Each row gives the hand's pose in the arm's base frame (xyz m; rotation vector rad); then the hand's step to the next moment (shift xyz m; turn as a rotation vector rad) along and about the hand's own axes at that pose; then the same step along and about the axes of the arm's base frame.
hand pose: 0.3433 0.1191 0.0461 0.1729 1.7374 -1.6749
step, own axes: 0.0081 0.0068 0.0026 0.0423 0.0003 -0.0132
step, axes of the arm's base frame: -0.0013 -0.0043 -0.0099 -0.0363 -0.0034 -0.0252
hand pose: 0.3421 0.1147 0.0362 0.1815 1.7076 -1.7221
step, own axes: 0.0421 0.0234 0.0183 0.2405 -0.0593 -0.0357
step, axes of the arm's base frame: -0.0119 -0.0299 -0.0402 -0.2259 -0.0623 -0.0878
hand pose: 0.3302 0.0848 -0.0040 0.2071 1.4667 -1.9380
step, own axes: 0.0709 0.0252 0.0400 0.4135 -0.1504 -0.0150
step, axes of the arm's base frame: -0.0272 -0.0691 -0.0418 -0.4052 -0.1426 -0.0966
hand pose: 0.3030 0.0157 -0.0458 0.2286 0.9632 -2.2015
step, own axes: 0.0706 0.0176 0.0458 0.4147 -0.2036 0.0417
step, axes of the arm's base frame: -0.0345 -0.0784 -0.0071 -0.4353 -0.1580 -0.0266
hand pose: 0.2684 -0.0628 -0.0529 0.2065 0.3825 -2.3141
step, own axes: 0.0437 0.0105 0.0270 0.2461 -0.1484 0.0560
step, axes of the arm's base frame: -0.0236 -0.0453 0.0118 -0.2792 -0.0860 0.0194
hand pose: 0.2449 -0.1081 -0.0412 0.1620 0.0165 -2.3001
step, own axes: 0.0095 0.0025 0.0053 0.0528 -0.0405 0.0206
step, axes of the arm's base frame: -0.0050 -0.0090 0.0042 -0.0673 -0.0132 0.0123
